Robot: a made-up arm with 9 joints.
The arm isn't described. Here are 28 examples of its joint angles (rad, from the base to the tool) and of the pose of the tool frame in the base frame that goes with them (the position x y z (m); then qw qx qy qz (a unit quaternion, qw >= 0)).
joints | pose
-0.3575 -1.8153 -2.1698 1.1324 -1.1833 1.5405 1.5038 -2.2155 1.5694 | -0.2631 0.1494 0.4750 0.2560 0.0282 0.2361 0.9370
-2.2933 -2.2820 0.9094 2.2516 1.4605 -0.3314 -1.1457 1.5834 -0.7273 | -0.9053 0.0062 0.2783 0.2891 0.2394 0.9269 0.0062
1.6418 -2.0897 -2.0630 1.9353 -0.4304 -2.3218 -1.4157 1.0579 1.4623 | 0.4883 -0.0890 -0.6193 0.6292 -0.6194 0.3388 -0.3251
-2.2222 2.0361 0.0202 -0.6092 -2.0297 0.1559 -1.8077 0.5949 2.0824 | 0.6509 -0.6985 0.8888 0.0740 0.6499 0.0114 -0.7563
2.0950 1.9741 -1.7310 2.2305 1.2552 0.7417 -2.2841 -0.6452 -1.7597 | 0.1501 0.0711 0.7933 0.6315 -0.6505 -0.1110 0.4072
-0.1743 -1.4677 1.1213 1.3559 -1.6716 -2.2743 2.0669 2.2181 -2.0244 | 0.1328 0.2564 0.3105 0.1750 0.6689 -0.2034 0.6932
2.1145 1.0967 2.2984 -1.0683 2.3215 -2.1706 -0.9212 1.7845 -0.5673 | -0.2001 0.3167 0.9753 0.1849 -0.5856 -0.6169 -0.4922
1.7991 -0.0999 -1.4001 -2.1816 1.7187 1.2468 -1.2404 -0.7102 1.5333 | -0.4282 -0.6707 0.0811 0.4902 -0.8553 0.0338 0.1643
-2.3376 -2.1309 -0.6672 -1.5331 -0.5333 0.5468 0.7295 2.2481 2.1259 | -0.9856 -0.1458 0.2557 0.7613 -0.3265 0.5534 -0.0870
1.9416 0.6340 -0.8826 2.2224 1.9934 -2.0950 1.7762 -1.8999 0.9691 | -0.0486 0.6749 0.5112 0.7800 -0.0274 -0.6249 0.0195
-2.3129 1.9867 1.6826 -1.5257 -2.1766 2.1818 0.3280 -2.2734 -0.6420 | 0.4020 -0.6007 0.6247 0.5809 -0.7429 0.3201 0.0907
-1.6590 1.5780 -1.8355 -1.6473 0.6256 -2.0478 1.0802 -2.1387 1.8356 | 0.7705 0.3952 0.2547 0.5474 0.3098 -0.1356 -0.7655
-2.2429 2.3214 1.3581 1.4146 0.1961 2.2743 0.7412 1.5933 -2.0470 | -0.4481 -0.1562 0.6923 0.4880 -0.7175 -0.4622 -0.1827
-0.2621 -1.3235 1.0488 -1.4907 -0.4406 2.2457 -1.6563 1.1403 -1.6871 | -0.4045 -0.5281 1.1743 0.8860 -0.4623 0.0139 0.0314
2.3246 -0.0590 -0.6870 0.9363 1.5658 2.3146 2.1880 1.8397 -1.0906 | 0.0386 0.1519 1.0462 0.3273 -0.9136 -0.2293 -0.0745
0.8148 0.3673 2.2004 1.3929 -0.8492 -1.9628 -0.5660 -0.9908 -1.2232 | 0.3874 -0.1226 -0.1604 0.2719 0.0716 0.5436 0.7908
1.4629 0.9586 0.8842 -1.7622 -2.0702 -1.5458 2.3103 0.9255 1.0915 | -0.8279 0.5171 0.4210 0.4724 0.2711 -0.3058 0.7809
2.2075 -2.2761 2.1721 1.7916 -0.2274 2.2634 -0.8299 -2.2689 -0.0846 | -0.5701 -0.5891 -0.0022 0.2722 0.1573 -0.0187 -0.9491
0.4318 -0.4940 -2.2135 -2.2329 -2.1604 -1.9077 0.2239 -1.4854 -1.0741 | 0.4575 0.1921 0.4617 0.0356 -0.0837 0.0949 0.9913
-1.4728 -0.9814 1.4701 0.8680 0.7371 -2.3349 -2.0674 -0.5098 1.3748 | -1.0570 -0.0273 0.3147 0.6264 -0.2452 0.3597 0.6466
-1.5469 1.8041 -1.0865 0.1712 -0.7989 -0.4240 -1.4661 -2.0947 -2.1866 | 1.3031 -0.0449 0.2139 0.2504 -0.1751 0.3255 0.8948
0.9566 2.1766 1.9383 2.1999 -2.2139 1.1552 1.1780 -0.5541 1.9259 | -0.0355 -0.3352 0.0824 0.0774 0.9131 -0.1194 0.3820
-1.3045 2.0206 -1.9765 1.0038 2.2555 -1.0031 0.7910 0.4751 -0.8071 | 0.4422 0.1133 0.0654 0.2318 -0.8234 0.0698 0.5132
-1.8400 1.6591 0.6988 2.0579 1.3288 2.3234 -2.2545 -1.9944 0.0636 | 0.4919 0.5745 0.0704 0.9629 -0.0430 0.0243 0.2654
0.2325 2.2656 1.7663 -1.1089 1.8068 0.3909 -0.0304 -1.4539 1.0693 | -0.1557 -0.2897 0.7376 0.4675 0.4481 -0.5134 -0.5631
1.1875 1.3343 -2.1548 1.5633 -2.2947 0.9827 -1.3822 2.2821 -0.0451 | -0.7055 -0.7853 -0.2719 0.3769 0.1647 0.1104 -0.9048
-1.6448 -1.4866 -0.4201 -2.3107 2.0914 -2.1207 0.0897 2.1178 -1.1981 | -0.1309 0.2379 0.4325 0.8631 0.1366 0.0745 0.4804
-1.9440 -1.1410 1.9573 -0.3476 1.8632 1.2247 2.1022 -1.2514 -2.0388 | 0.2223 0.1168 0.6277 0.0980 0.5390 -0.6247 0.5564
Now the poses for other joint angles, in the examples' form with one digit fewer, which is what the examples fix.
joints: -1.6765 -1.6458 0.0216 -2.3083 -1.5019 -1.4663 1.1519 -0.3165 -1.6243
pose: -0.631 -0.027 0.527 0.148 0.766 -0.009 0.625
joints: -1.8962 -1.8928 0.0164 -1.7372 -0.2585 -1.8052 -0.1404 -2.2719 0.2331
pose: -0.006 -0.709 0.819 0.534 -0.812 -0.189 -0.138
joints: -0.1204 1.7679 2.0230 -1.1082 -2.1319 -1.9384 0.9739 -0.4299 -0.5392
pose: -0.164 -0.093 0.273 0.629 -0.217 0.746 -0.024
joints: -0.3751 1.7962 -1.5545 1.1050 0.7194 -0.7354 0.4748 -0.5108 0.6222
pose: 0.139 -0.139 -0.024 0.709 -0.532 0.108 0.450
